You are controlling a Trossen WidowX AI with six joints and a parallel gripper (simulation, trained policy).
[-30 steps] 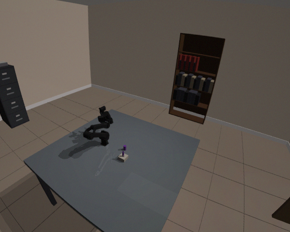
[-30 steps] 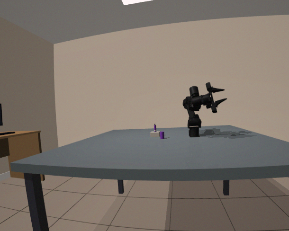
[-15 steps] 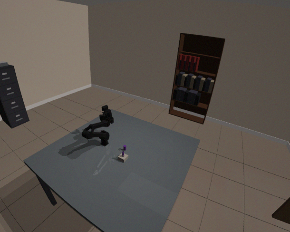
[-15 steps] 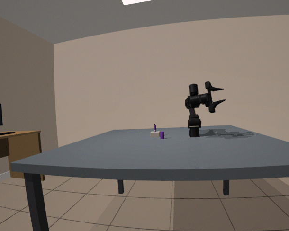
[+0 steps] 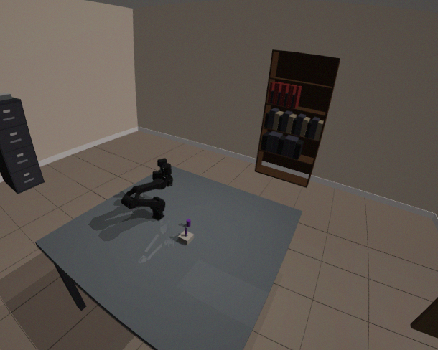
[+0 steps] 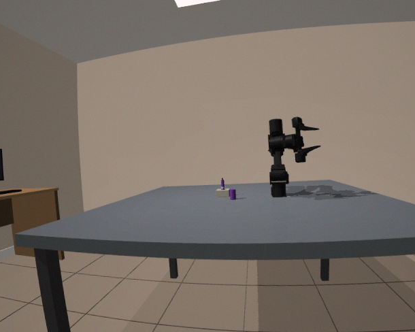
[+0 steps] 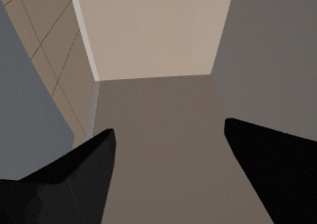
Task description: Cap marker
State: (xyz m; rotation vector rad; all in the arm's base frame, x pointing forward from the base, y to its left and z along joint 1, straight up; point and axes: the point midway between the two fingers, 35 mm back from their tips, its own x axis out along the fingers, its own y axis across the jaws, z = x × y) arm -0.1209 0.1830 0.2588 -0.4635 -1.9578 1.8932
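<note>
Now: gripper tip 37 cm short of the purple cap, 15 cm to the left of it and 24 cm above it. Also, from my gripper tip: pale holder block: 43 cm ahead, 26 cm to the right, 24 cm below.
</note>
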